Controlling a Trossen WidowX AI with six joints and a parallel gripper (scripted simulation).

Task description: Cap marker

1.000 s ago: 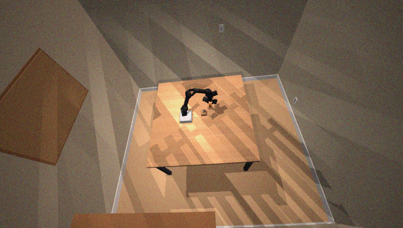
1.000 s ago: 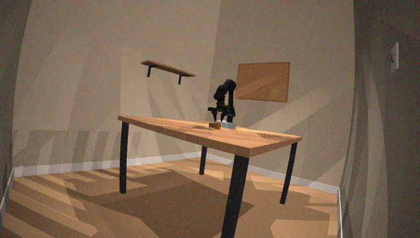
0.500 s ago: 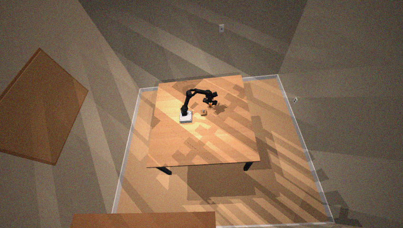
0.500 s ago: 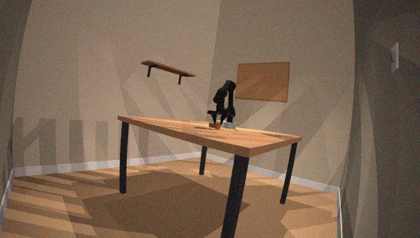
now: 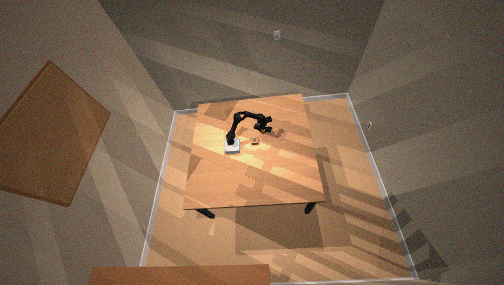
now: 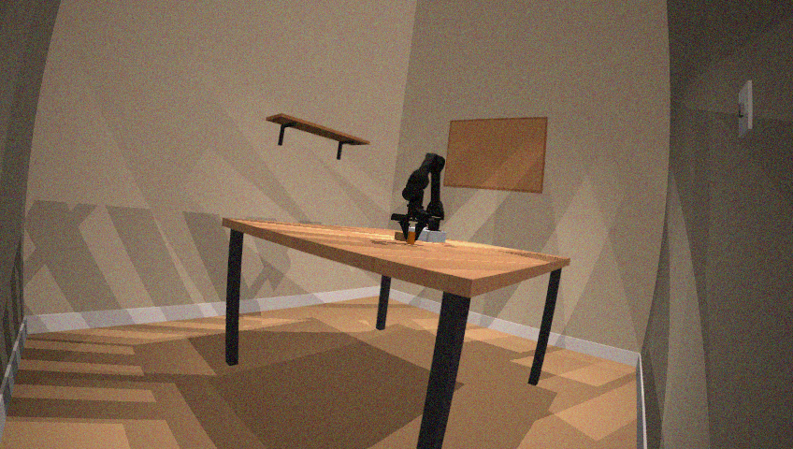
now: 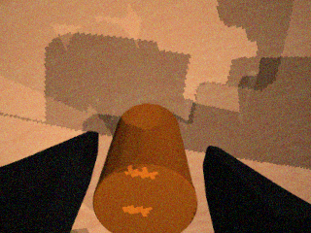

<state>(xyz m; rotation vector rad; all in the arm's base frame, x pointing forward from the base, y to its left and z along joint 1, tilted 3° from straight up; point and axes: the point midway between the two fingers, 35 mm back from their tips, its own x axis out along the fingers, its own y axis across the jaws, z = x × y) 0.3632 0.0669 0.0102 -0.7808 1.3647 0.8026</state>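
The holder block lies 11 cm behind my gripper tip and 9 cm to the right of it. From my gripper tip the other things lie so: orange cap: 1 cm above.
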